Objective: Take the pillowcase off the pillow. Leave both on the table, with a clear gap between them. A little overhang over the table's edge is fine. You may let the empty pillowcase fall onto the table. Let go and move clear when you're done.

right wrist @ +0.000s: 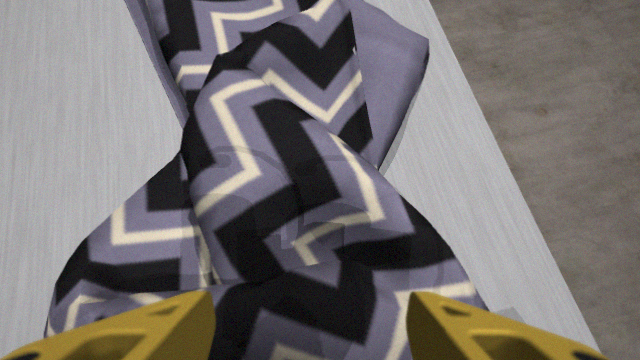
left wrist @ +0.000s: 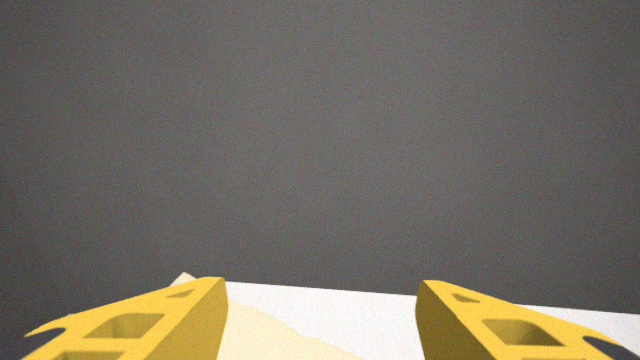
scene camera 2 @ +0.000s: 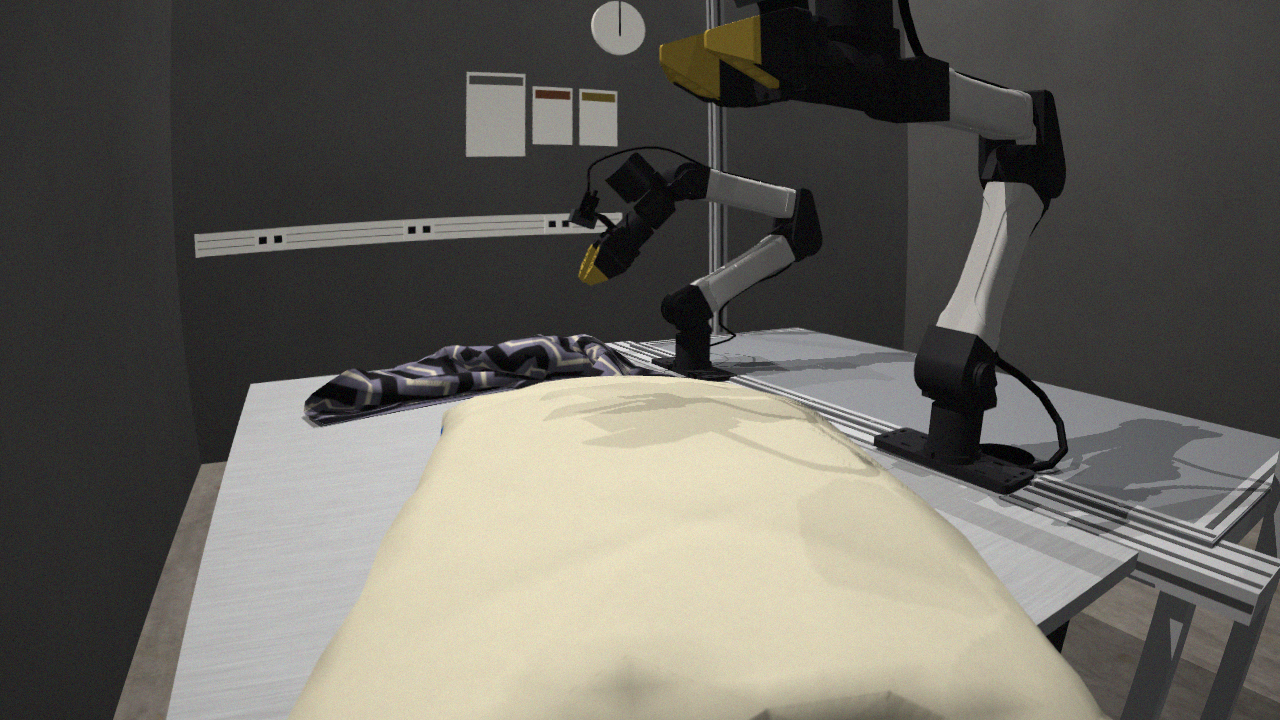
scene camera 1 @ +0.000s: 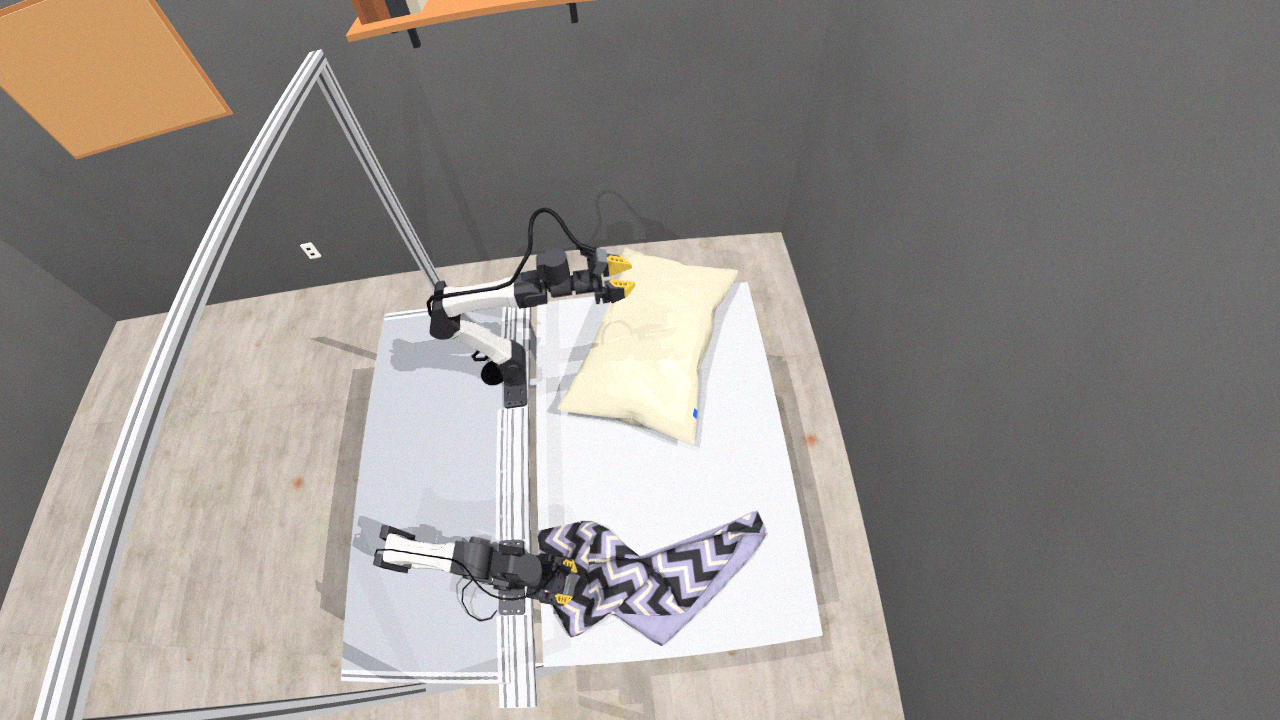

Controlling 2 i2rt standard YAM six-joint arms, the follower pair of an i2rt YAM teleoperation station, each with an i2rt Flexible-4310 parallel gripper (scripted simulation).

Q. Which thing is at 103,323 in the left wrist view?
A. The left gripper.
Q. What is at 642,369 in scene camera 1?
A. A cream pillow.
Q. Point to a zigzag pillowcase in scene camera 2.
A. At 454,373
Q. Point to a cream pillow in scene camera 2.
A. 617,540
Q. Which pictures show the left gripper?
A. The left wrist view, scene camera 2 and scene camera 1 only.
